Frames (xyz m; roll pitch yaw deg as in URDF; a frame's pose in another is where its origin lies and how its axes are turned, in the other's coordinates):
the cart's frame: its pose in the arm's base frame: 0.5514 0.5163 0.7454 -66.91 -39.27 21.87
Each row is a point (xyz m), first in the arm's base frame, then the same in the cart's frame.
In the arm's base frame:
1: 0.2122 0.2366 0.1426
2: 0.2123 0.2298 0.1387
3: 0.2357 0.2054 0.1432
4: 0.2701 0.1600 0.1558
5: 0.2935 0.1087 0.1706
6: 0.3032 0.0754 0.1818
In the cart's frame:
1: -0.7059 0.1331 -0.2016
2: -0.7103 0.1320 -0.2080
3: -0.6977 0.1238 -0.2386
4: -0.6781 0.1020 -0.2890
5: -0.6667 0.0709 -0.3370
6: -0.6622 0.0474 -0.3645

